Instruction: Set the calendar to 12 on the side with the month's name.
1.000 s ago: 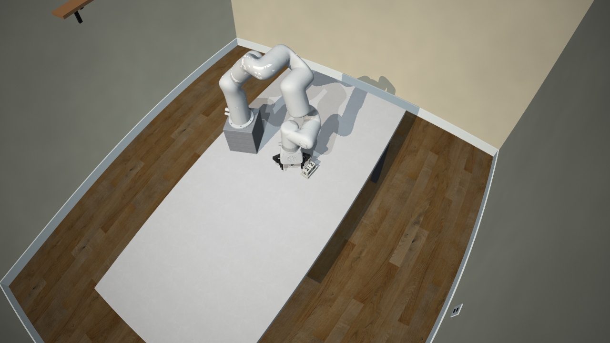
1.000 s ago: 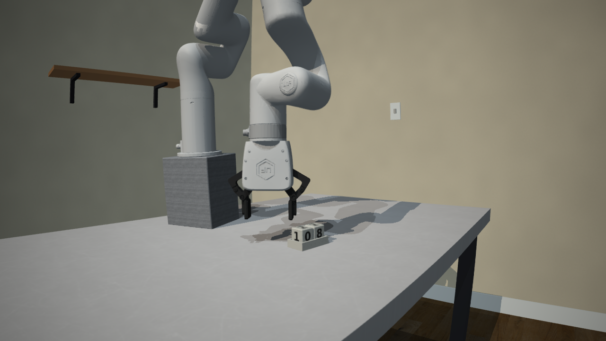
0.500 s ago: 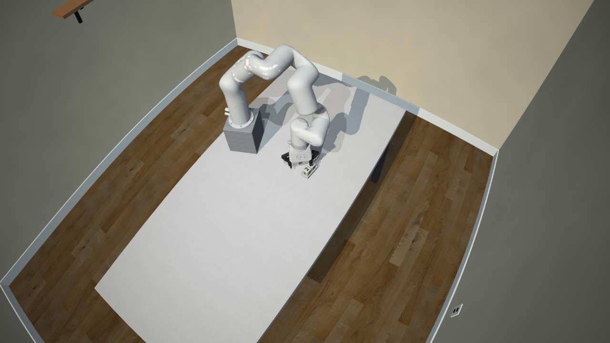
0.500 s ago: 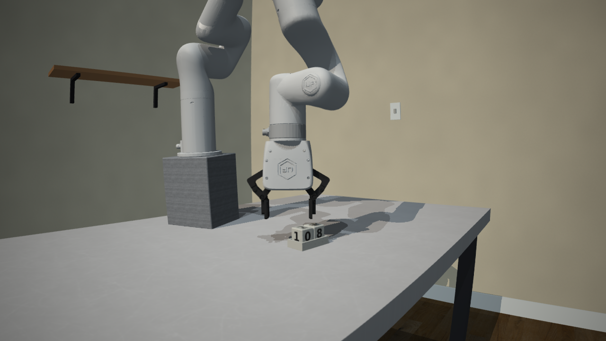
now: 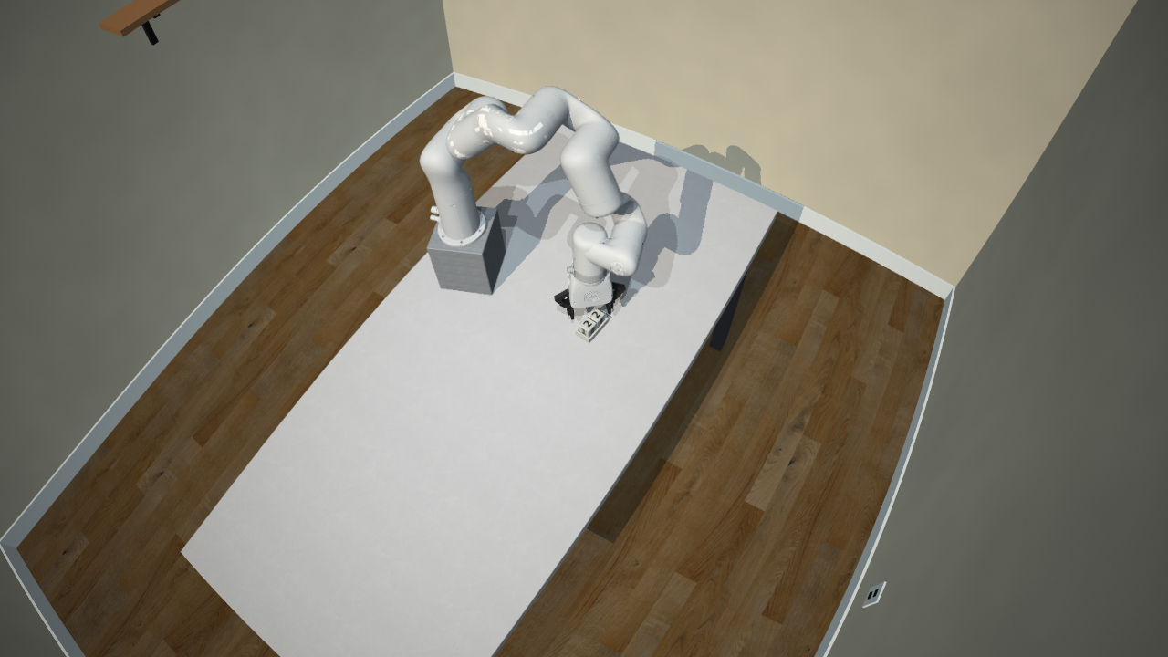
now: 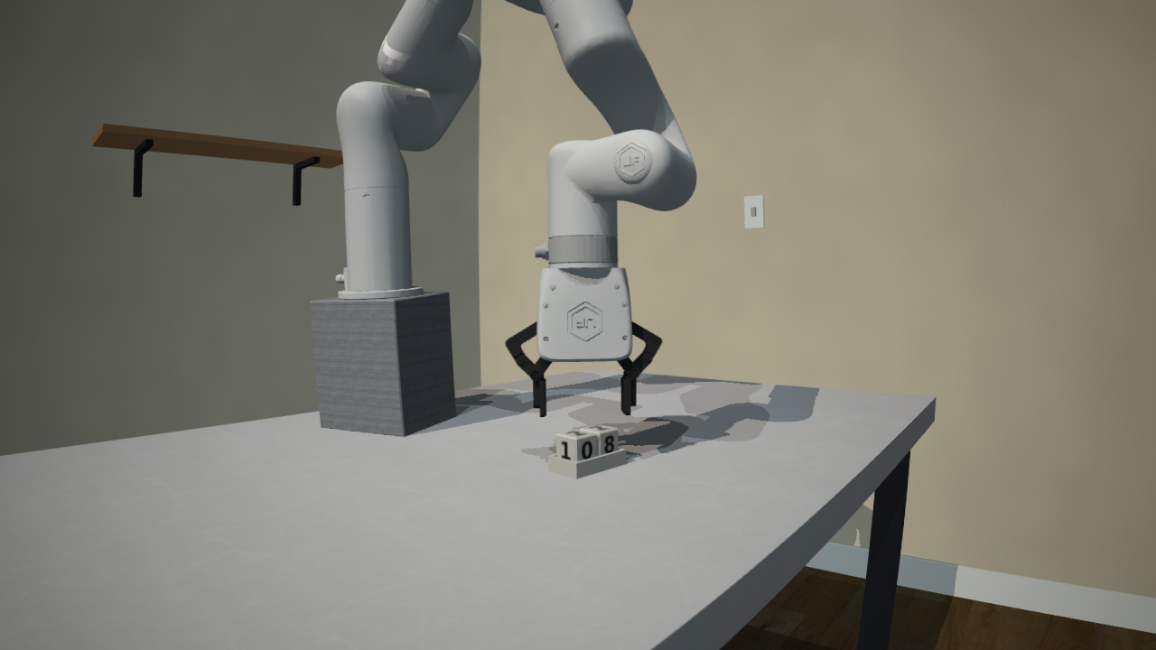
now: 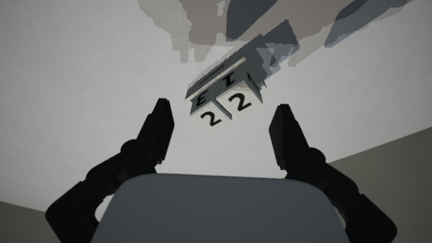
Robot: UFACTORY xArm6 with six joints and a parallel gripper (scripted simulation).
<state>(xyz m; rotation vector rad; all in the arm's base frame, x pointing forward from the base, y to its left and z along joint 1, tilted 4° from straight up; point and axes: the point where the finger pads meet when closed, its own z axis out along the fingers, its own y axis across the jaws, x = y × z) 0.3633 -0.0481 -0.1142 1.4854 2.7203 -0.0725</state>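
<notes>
The calendar tray lies 60 mm below my hand, 10 mm to the right of it and 10 mm ahead of it.
</notes>
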